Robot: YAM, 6 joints.
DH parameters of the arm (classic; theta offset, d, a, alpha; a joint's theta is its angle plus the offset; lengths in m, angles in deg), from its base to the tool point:
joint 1: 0 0.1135 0.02 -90
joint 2: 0 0 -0.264 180
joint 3: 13.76 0 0.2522 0
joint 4: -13.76 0 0.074 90
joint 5: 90 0 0 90
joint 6: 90 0.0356 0 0
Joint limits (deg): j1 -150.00..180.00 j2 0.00..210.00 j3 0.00..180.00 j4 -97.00..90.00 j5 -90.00..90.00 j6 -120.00..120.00
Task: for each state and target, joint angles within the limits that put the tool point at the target. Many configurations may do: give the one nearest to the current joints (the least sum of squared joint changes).
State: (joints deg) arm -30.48 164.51 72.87 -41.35 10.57 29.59
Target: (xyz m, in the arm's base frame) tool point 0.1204 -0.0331 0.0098
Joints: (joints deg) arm -13.72 141.32 39.12 -69.08 5.81 29.59
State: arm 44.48 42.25 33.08 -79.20 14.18 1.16
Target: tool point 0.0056 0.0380 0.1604
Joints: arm 71.90 38.35 22.02 -88.04 -10.49 1.16
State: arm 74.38 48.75 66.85 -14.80 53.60 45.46
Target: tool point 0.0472 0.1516 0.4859
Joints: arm 82.84 51.93 73.96 -11.80 51.72 45.46
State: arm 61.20 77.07 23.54 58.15 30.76 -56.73
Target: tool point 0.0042 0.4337 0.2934
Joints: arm 91.36 107.93 70.17 54.85 23.98 -56.73
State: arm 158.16 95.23 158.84 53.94 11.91 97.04
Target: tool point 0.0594 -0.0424 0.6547
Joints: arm 142.30 98.14 180.00 82.85 4.48 97.04
